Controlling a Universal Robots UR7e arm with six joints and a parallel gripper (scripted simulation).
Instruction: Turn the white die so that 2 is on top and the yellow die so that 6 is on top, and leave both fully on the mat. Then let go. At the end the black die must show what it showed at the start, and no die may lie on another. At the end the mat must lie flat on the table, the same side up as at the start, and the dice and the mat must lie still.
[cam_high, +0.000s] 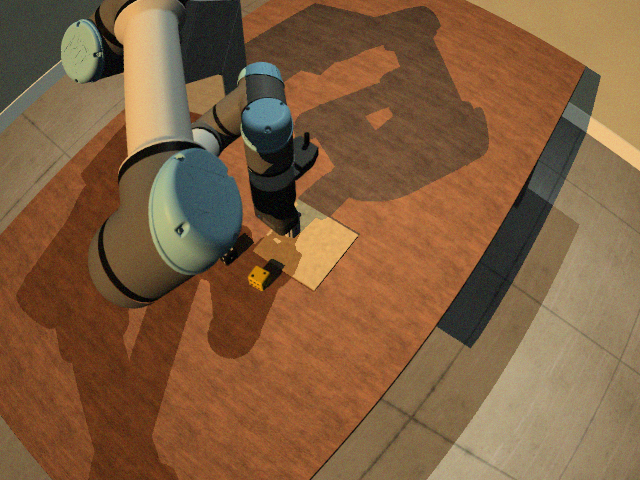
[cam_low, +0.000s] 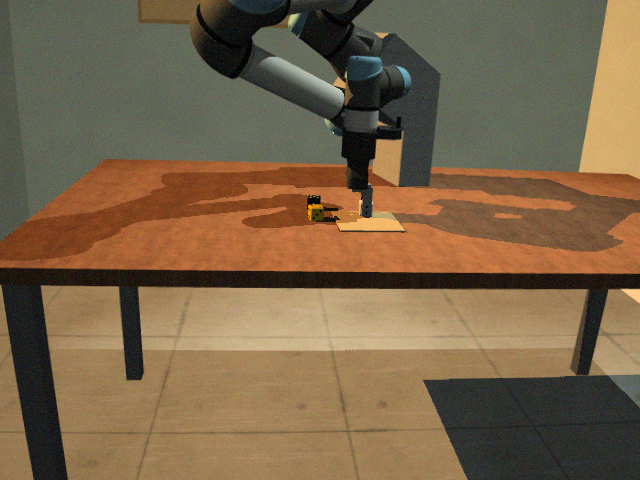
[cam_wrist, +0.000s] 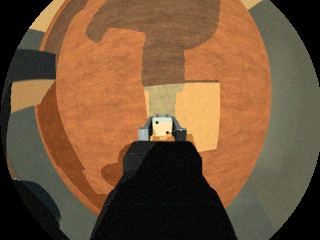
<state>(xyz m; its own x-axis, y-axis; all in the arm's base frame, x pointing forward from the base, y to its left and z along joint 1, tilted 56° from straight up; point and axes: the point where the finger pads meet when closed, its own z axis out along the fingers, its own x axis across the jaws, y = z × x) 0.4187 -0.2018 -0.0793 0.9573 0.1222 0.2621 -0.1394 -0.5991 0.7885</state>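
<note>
The white die lies right at my hand. From my hand the other things lie so: yellow die: 20 mm ahead, 120 mm to the right, 10 mm below; then tan mat: 40 mm ahead, 10 mm to the right, 20 mm below; then black die: 60 mm behind, 110 mm to the right, 10 mm below.
</note>
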